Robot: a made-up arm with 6 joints.
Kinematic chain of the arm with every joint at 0, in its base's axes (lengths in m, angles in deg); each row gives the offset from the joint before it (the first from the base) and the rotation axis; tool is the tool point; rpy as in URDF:
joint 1: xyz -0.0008 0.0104 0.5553 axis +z
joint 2: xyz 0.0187 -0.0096 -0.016 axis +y
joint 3: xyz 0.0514 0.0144 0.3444 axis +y
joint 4: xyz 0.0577 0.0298 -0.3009 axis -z
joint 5: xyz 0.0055 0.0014 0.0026 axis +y
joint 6: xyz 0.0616 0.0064 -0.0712 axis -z
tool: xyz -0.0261 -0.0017 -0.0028 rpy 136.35 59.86 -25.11
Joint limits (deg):
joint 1: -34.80..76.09
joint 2: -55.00..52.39
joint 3: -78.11..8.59
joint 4: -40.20..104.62
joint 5: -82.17..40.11
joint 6: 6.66..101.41
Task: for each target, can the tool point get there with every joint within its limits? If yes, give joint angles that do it. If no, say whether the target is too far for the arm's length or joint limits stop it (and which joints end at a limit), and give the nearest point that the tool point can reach.
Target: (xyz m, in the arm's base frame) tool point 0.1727 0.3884 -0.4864
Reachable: no: too far | nearest point 0.1475 0.3336 0.3024 | short by 0.791 m
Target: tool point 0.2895 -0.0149 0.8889
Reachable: yes | joints 2.73 -15.93 -51.04 65.38 -60.62 74.68
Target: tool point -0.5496 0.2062 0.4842
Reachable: no: joint limits stop it (at a limit: joint 1, joint 2, joint 3, joint 4, joint 6) | nearest point -0.0983 0.1454 0.4579 | short by 0.456 m
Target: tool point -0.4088 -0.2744 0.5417
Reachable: no: joint limits stop it (at a limit: joint 1, joint 2, joint 3, joint 4, joint 6) | nearest point -0.0307 -0.0580 0.6314 | short by 0.445 m
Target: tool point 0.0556 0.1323 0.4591
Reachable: yes | joints 36.28 21.04 0.02 -10.73 22.90 52.55
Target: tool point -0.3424 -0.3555 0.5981
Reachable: no: joint limits stop it (at a limit: joint 1, joint 2, joint 3, joint 4, joint 6) | nearest point -0.0276 -0.0612 0.6270 | short by 0.432 m
